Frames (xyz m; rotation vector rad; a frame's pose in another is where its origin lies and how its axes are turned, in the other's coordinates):
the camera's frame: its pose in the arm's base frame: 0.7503 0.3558 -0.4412 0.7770 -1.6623 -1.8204
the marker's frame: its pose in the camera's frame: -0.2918 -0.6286 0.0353 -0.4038 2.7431 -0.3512
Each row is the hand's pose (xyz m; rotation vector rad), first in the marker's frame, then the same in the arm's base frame.
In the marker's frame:
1: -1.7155 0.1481 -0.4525 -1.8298 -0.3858 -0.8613
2: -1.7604 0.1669 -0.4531 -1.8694 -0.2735 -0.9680
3: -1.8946 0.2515 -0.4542 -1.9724 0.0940 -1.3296
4: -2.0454 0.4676 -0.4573 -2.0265 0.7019 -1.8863
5: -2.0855 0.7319 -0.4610 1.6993 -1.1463 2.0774
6: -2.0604 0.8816 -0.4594 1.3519 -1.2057 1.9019
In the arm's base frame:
1: -0.6341 0.1989 -0.2930 -0.3565 0.5892 -0.1889
2: -0.6643 0.1759 -0.2626 -0.4384 0.6971 -0.1641
3: -0.7433 0.1034 -0.1456 -0.7289 1.0358 -0.0989
4: -0.7865 0.0111 0.0974 -1.2194 1.5176 -0.0074
5: -0.7199 -0.0326 0.3526 -1.7535 1.8906 0.0734
6: -0.6411 -0.0375 0.4823 -2.0830 2.0299 0.1232

